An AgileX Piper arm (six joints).
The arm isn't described. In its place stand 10 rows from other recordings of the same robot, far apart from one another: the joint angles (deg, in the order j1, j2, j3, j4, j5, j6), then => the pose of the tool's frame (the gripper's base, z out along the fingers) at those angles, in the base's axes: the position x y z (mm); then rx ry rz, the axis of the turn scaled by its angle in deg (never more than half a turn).
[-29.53 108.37 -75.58 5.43 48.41 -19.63] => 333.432 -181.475 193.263 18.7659 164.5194 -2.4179
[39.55 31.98 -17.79 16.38 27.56 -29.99] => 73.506 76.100 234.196 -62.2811 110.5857 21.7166
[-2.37 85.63 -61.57 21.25 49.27 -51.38] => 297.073 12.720 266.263 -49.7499 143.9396 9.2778
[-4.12 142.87 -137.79 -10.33 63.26 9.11] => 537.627 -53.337 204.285 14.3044 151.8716 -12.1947
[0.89 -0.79 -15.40 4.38 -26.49 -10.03] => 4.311 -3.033 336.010 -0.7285 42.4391 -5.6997
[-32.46 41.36 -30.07 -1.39 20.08 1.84] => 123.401 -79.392 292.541 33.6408 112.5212 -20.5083
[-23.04 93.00 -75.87 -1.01 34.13 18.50] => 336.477 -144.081 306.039 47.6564 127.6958 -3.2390
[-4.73 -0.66 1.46 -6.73 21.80 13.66] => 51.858 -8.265 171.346 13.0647 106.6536 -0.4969
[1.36 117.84 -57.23 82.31 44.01 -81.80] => 354.183 71.083 101.377 -18.4476 142.5446 56.7782
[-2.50 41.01 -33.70 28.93 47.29 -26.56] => 124.279 26.951 288.327 -14.0163 132.8587 20.3948
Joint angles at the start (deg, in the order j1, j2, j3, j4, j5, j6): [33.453, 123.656, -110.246, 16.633, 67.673, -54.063]
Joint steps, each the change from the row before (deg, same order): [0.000, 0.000, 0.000, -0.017, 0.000, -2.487]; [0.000, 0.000, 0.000, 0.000, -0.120, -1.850]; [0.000, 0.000, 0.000, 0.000, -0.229, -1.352]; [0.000, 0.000, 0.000, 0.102, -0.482, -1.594]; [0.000, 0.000, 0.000, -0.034, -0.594, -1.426]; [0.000, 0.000, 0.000, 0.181, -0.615, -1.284]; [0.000, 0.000, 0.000, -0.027, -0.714, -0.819]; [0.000, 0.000, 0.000, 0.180, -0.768, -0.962]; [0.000, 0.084, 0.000, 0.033, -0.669, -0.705]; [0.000, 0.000, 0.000, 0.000, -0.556, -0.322]
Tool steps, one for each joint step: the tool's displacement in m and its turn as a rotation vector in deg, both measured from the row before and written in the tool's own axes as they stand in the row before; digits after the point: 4 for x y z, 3 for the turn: [0.0000, 0.0000, 0.0000, 0.009, 0.013, -2.493]; [-0.0001, -0.0002, 0.0000, 0.101, -0.065, -1.850]; [-0.0002, -0.0003, 0.0000, 0.196, -0.118, -1.352]; [-0.0005, -0.0006, 0.0000, 0.374, -0.319, -1.554]; [-0.0004, -0.0009, 0.0000, 0.539, -0.251, -1.440]; [-0.0007, -0.0007, 0.0000, 0.476, -0.423, -1.210]; [-0.0005, -0.0010, 0.0000, 0.655, -0.286, -0.830]; [-0.0008, -0.0010, 0.0000, 0.630, -0.468, -0.885]; [-0.0003, -0.0010, 0.0007, 0.531, -0.255, -0.668]; [-0.0004, -0.0008, 0.0000, 0.511, -0.220, -0.322]
